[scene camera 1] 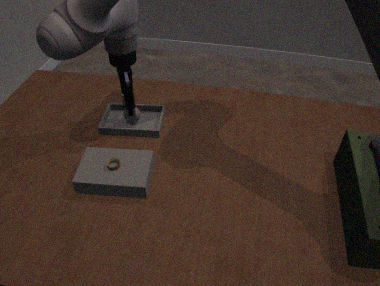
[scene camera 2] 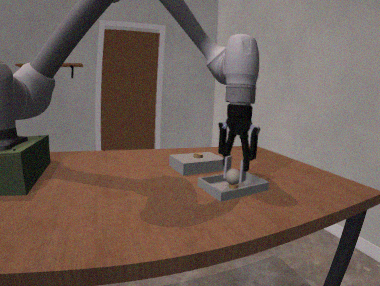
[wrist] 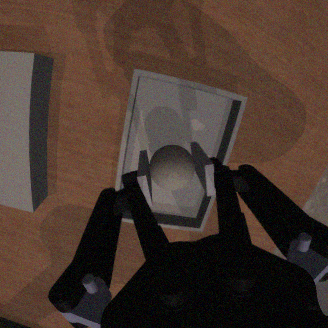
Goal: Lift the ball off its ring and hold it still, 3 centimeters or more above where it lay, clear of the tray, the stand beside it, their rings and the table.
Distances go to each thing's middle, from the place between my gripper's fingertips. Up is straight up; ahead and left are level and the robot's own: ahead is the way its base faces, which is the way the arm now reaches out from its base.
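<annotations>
Grey block stand (scene camera 1: 102,171): 22 cm to the left of my hand, 4 cm behind it. Grey tray (scene camera 1: 113,122): my gripper 1 cm above it, 1 cm to the left of it.
</annotations>
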